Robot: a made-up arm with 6 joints.
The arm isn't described. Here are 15 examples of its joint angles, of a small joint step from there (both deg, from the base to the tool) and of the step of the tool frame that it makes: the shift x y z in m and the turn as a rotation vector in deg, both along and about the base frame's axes.
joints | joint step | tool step
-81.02 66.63 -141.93 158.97 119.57 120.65 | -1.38 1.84 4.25 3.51 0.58 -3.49 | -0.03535 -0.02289 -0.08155 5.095 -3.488 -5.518
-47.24 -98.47 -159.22 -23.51 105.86 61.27 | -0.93 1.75 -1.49 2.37 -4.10 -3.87 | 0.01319 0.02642 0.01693 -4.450 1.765 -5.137
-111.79 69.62 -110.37 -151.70 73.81 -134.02 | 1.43 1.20 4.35 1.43 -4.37 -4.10 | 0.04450 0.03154 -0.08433 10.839 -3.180 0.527
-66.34 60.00 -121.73 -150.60 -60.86 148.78 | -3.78 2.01 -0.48 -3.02 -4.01 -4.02 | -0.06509 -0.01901 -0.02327 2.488 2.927 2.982
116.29 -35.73 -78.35 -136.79 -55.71 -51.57 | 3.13 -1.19 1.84 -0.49 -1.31 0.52 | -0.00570 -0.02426 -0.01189 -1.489 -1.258 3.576
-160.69 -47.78 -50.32 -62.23 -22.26 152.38 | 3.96 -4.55 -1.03 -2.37 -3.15 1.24 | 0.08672 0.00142 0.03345 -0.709 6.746 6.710
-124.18 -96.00 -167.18 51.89 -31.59 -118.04 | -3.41 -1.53 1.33 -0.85 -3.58 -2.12 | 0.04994 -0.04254 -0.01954 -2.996 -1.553 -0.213
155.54 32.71 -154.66 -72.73 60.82 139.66 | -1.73 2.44 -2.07 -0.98 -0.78 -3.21 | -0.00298 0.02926 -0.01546 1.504 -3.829 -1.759
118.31 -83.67 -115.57 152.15 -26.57 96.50 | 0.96 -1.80 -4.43 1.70 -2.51 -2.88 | 0.03797 -0.05120 -0.04431 2.836 1.865 0.154
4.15 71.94 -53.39 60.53 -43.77 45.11 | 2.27 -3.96 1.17 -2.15 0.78 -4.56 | 0.03389 0.02527 0.02820 0.701 0.373 7.761
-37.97 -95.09 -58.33 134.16 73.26 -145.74 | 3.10 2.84 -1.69 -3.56 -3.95 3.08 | 0.00872 -0.03104 0.01943 3.279 4.995 0.377
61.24 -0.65 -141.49 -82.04 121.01 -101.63 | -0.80 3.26 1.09 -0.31 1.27 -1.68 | 0.03451 0.04893 -0.03222 -4.610 3.927 -1.046
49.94 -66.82 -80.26 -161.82 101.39 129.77 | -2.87 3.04 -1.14 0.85 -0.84 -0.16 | 0.02012 0.03812 0.01578 -1.797 2.113 -2.072
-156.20 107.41 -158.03 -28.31 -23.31 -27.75 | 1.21 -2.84 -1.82 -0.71 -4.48 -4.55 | -0.00278 -0.03108 0.08674 -0.668 10.161 4.451
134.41 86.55 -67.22 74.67 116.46 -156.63 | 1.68 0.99 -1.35 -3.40 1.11 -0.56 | 0.00613 -0.01396 -0.00152 -1.183 1.893 4.255
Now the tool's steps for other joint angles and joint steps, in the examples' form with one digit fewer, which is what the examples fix.
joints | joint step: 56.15 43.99 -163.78 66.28 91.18 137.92 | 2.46 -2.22 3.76 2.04 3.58 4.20
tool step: -0.0512 0.0115 -0.0033 -5.30 4.32 4.81
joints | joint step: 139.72 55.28 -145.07 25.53 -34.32 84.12 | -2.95 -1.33 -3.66 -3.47 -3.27 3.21
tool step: 0.0613 0.0051 0.0695 6.48 5.93 -2.57
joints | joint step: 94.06 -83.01 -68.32 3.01 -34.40 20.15 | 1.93 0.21 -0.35 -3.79 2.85 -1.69
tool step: 0.0017 0.0039 0.0085 -2.57 -1.97 -3.06
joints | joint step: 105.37 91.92 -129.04 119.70 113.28 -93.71 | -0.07 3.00 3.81 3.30 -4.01 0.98
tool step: 0.0208 -0.0369 -0.0936 -9.11 -3.35 -4.16
